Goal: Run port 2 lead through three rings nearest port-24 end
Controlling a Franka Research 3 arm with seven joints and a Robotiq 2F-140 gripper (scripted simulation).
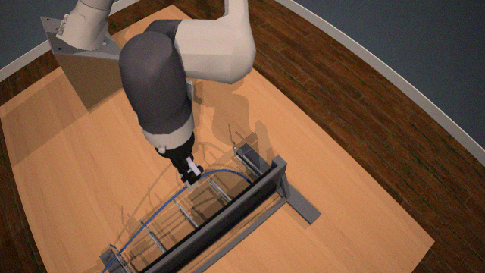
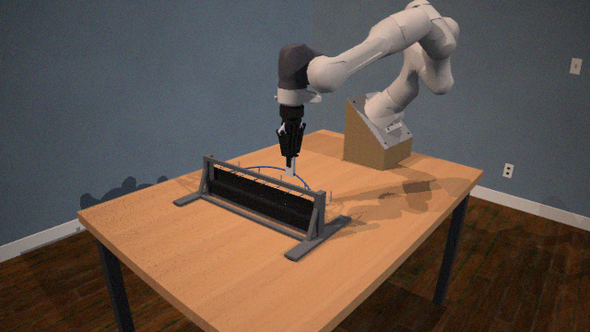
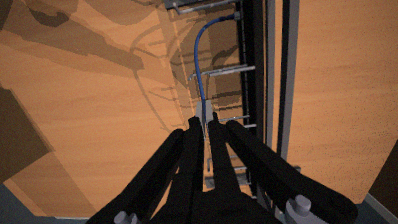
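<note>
The rack is 11 cm ahead of my hand, 8 cm below it and 3 cm to the right of it.
</note>
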